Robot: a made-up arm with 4 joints.
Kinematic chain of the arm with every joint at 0, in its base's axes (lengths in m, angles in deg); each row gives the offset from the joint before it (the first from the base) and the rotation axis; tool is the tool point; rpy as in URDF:
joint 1: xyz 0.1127 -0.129 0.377 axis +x
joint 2: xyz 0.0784 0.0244 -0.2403 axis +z
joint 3: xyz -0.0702 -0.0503 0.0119 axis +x
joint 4: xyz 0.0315 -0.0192 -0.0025 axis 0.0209 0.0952 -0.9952
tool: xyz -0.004 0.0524 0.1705 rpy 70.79 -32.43 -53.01
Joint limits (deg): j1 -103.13..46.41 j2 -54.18..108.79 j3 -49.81..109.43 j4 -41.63..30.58
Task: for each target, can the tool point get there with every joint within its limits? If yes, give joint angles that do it. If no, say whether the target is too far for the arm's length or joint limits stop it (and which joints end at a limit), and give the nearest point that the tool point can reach.
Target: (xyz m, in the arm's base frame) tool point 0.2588 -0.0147 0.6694
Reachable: no: joint limits stop it (at a limit: joint 1, joint 4) | nearest point 0.2277 -0.1965 0.5537 | short by 0.218 m
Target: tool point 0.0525 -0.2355 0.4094
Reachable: yes | joints -71.28 -30.25 43.56 -28.00
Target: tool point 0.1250 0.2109 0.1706
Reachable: no: joint limits stop it (at a limit: joint 3) | nearest point 0.1614 0.0403 0.2742 | short by 0.203 m
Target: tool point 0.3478 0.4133 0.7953
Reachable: no: too far | nearest point 0.2095 0.0686 0.3907 | short by 0.549 m
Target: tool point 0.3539 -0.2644 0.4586
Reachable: yes | joints -87.42 70.07 66.55 -5.98
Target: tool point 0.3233 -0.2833 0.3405
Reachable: yes | joints -35.10 56.54 61.17 6.24
